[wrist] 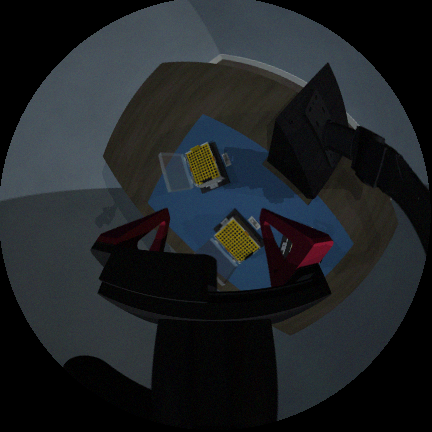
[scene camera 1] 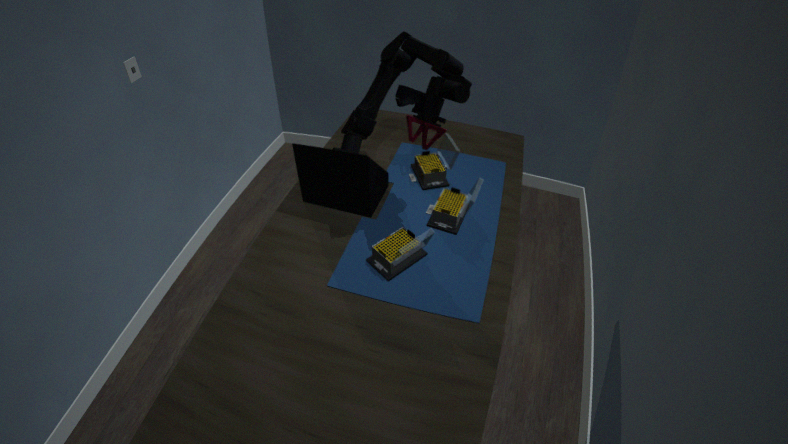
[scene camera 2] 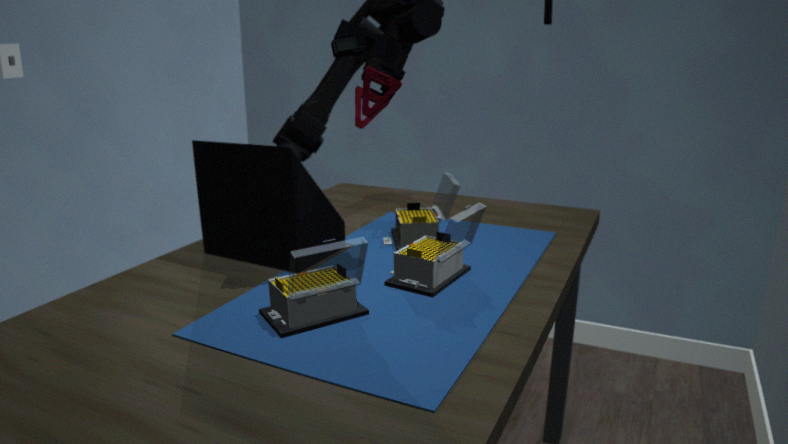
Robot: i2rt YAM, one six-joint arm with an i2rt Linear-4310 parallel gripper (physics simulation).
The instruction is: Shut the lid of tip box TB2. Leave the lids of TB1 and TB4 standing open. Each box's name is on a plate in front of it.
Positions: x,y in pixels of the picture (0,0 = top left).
Scene:
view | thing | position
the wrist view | gripper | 214,212
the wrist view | clear lid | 225,265
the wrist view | blue mat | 193,215
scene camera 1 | gripper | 417,145
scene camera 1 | blue mat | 451,280
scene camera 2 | gripper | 362,121
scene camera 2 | blue mat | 411,349

